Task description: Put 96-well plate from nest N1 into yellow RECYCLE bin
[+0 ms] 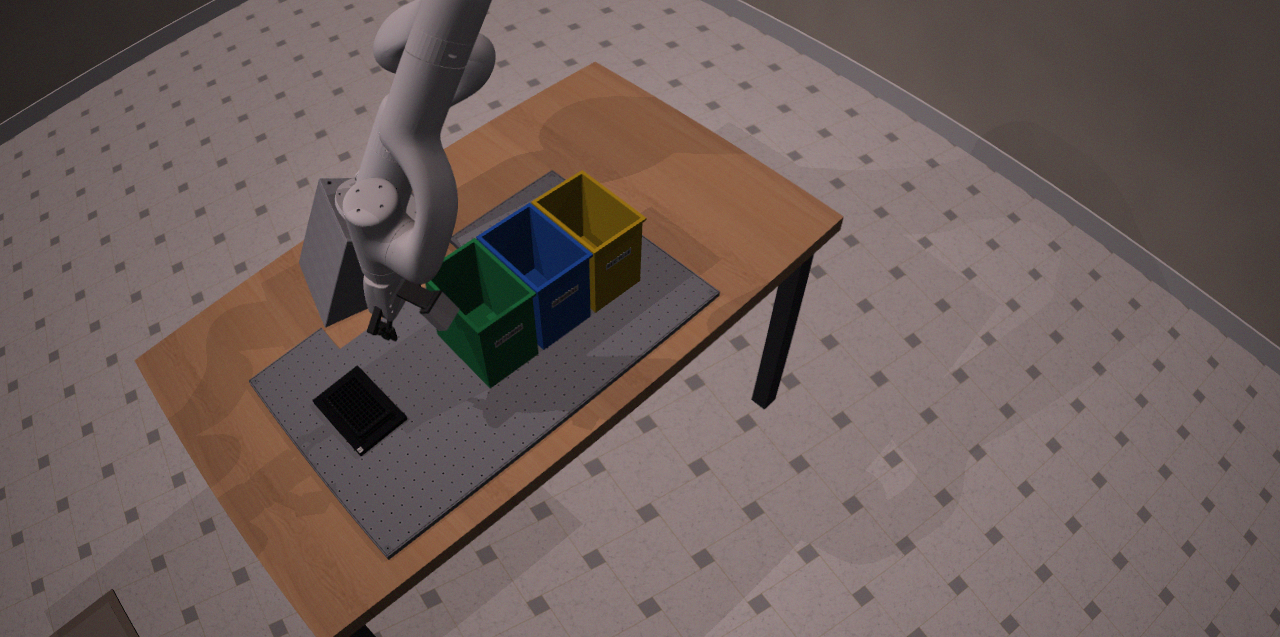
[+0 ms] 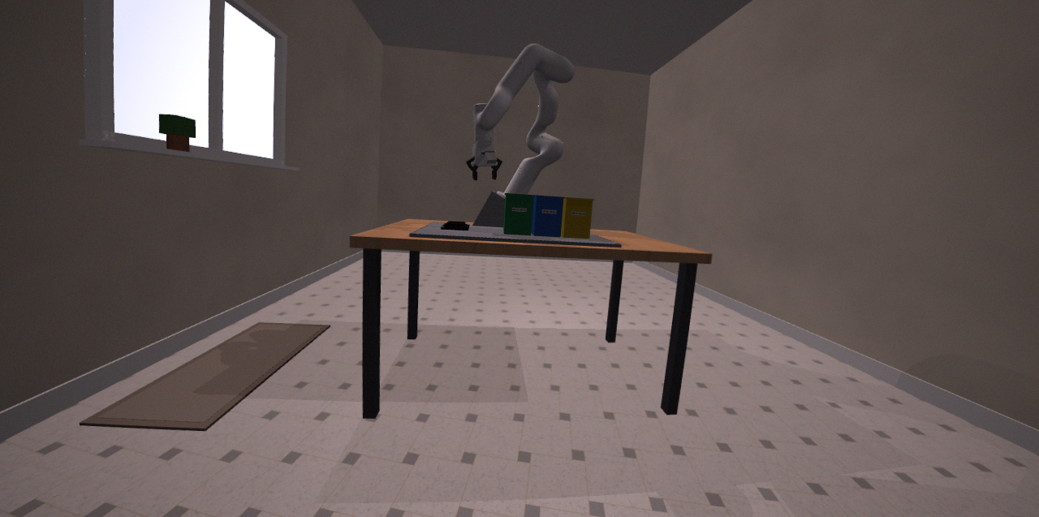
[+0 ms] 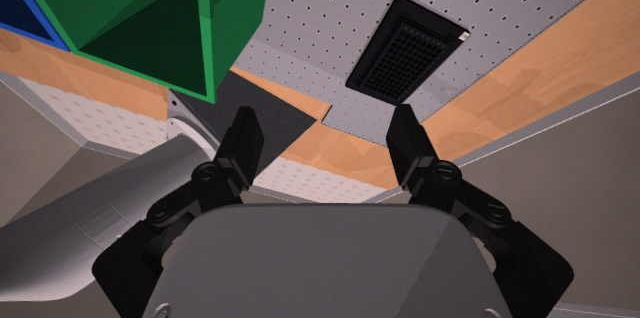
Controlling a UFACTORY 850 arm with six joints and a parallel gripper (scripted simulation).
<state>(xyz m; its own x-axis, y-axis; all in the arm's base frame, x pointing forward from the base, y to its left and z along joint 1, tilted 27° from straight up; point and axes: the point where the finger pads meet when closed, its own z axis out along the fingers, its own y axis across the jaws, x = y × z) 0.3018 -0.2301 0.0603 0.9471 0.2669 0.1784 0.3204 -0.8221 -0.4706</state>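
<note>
Now: the black 96-well plate 70 mm behind my hand, 120 mm to the right of it and 230 mm below it. From my hand the other things lie so: black plate nest (70 mm behind, 120 mm to the right, 240 mm below); green bin (10 mm ahead, 160 mm to the left, 160 mm below); blue bin (20 mm ahead, 290 mm to the left, 160 mm below).
</note>
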